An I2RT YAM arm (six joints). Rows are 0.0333 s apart.
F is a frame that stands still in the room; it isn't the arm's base.
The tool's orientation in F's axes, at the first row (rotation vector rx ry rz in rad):
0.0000, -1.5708, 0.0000
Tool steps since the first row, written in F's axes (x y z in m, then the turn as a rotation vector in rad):
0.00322, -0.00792, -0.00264, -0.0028, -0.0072, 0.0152
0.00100, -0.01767, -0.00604, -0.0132, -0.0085, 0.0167
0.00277, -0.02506, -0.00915, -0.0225, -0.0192, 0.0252
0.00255, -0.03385, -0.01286, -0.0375, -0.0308, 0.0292
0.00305, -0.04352, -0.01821, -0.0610, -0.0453, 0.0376
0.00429, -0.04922, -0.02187, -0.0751, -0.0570, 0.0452
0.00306, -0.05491, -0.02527, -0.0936, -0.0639, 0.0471
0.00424, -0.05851, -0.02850, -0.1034, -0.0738, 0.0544
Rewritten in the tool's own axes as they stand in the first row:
-0.00264, -0.00792, -0.00322, 0.0152, -0.0072, 0.0028
-0.00604, -0.01767, -0.00100, 0.0167, -0.0085, 0.0132
-0.00915, -0.02506, -0.00277, 0.0252, -0.0192, 0.0225
-0.01286, -0.03385, -0.00255, 0.0292, -0.0308, 0.0375
-0.01821, -0.04352, -0.00305, 0.0376, -0.0453, 0.0610
-0.02187, -0.04922, -0.00429, 0.0452, -0.0570, 0.0751
-0.02527, -0.05491, -0.00306, 0.0471, -0.0639, 0.0936
-0.02850, -0.05851, -0.00424, 0.0544, -0.0738, 0.1034

